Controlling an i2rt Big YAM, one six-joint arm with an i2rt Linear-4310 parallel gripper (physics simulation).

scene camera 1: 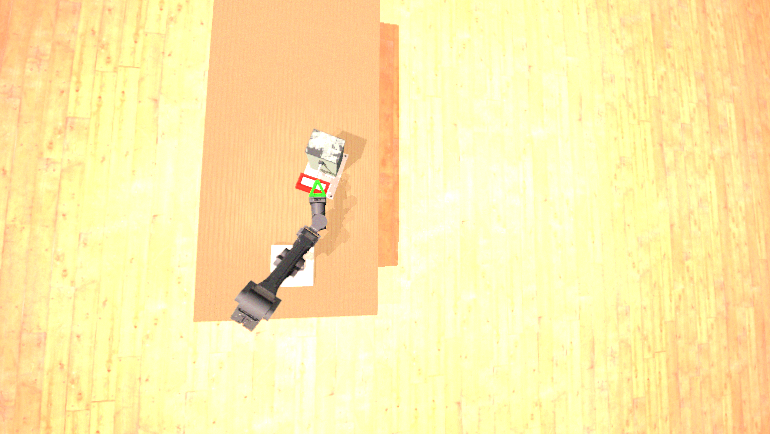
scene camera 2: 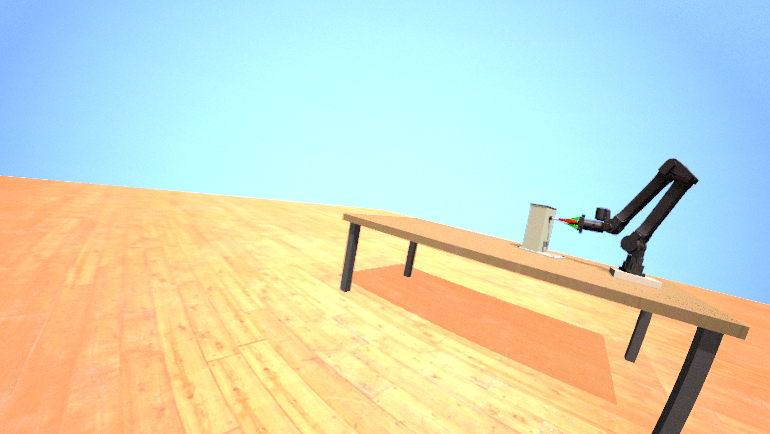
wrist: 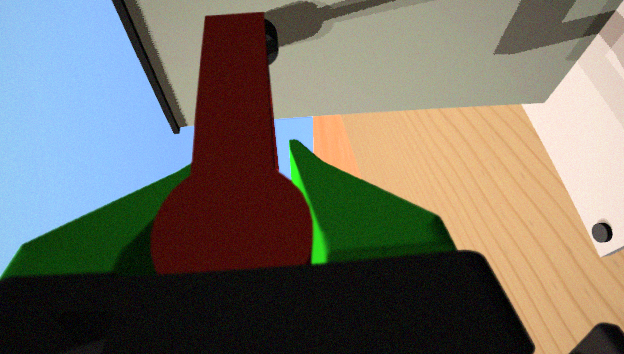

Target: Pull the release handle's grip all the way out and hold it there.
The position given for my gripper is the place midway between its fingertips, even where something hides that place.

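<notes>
A white base plate (wrist: pixel 573 124) is there in my wrist view, and with it I see my own gripper (wrist: pixel 260 157).
</notes>
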